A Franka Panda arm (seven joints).
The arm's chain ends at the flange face. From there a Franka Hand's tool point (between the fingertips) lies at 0.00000 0.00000 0.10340 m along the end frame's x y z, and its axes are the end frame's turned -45 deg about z.
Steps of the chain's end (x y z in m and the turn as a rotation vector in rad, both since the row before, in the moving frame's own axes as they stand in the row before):
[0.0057, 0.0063, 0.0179, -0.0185, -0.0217, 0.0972]
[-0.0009, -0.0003, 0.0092, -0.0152, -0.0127, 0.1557]
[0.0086, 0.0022, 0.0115, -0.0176, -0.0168, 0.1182]
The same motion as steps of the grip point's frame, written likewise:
[-0.0033, 0.0081, 0.0179, 0.0023, -0.0284, 0.0972]
[-0.0025, -0.0008, 0.0092, -0.0018, -0.0197, 0.1557]
[0.0020, 0.0075, 0.0115, -0.0006, -0.0243, 0.1182]

